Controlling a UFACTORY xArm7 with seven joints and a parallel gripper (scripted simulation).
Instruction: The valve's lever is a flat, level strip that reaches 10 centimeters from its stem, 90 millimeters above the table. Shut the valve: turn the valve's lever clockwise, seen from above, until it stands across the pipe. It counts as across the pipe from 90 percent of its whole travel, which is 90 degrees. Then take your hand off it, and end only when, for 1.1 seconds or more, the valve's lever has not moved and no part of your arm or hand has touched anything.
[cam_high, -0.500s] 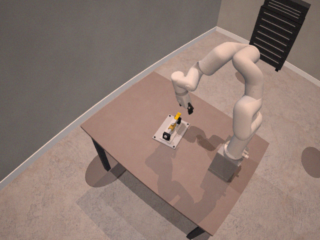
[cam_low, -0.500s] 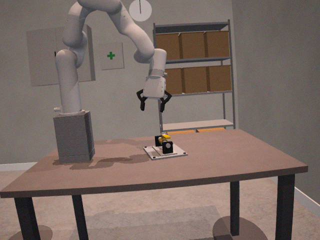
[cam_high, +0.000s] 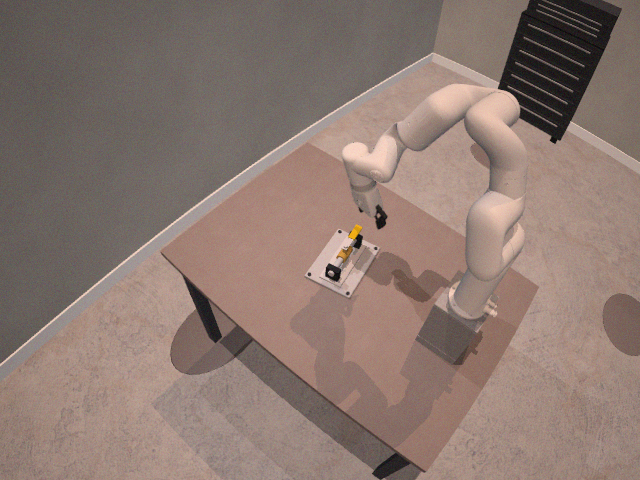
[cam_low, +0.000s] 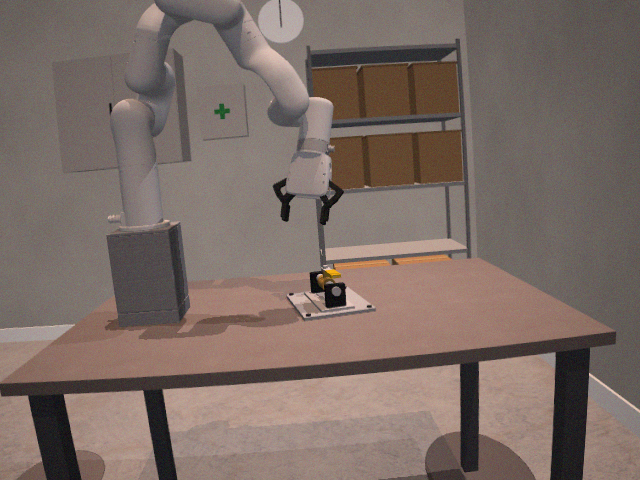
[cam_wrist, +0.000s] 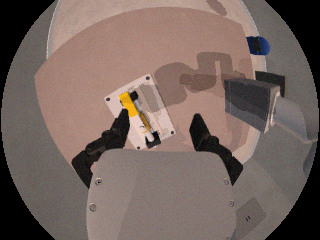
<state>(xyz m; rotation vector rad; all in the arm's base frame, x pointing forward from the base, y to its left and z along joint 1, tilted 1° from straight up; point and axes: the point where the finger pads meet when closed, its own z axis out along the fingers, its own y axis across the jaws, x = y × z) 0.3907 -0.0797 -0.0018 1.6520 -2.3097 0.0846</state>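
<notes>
My hand is 50 mm short of the yellow lever, 30 mm to the right of it and 130 mm above it. Round my hand: baseplate: 50 mm ahead, 60 mm to the left, 220 mm below.
</notes>
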